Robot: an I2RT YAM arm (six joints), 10 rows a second.
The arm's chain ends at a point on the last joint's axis. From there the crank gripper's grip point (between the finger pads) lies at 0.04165 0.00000 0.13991 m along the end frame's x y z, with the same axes.
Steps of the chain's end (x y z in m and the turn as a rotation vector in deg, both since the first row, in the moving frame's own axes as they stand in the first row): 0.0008, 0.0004, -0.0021, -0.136, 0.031, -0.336; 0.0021, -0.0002, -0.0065, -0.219, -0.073, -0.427; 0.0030, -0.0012, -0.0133, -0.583, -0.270, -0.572; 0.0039, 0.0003, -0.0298, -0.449, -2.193, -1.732; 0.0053, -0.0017, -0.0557, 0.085, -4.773, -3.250; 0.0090, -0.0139, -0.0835, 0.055, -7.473, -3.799; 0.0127, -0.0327, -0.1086, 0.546, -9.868, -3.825
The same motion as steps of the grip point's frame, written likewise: 0.0009, 0.0005, -0.0021, -0.136, 0.031, -0.336; 0.0019, 0.0000, -0.0064, -0.219, -0.073, -0.427; 0.0023, -0.0002, -0.0131, -0.583, -0.270, -0.572; -0.0015, 0.0002, -0.0283, -0.449, -2.193, -1.732; -0.0066, -0.0039, -0.0527, 0.085, -4.773, -3.250; -0.0096, -0.0162, -0.0793, 0.055, -7.473, -3.799; -0.0120, -0.0360, -0.1036, 0.546, -9.868, -3.825
